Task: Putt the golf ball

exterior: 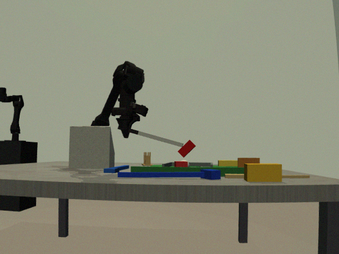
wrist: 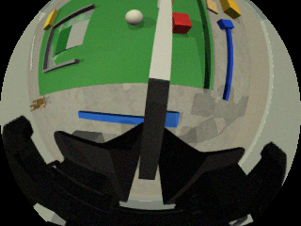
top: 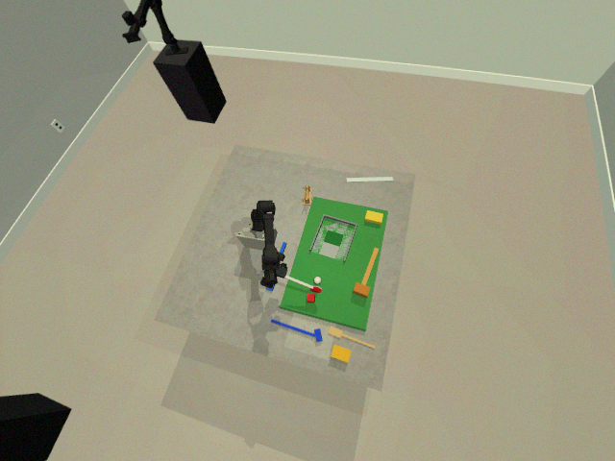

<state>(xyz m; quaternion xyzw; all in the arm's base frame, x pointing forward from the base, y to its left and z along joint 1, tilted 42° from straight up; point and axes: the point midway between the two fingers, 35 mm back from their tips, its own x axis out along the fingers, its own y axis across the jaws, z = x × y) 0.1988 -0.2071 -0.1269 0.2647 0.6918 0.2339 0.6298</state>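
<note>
Right now my gripper tip is 12 cm short of the red putter. Also, from my gripper tip: green mat 28 cm ahead, 22 cm to the left, 12 cm below; red block 21 cm ahead, 6 cm to the right, 10 cm below; white golf ball 21 cm ahead, 5 cm to the left, 10 cm below.
</note>
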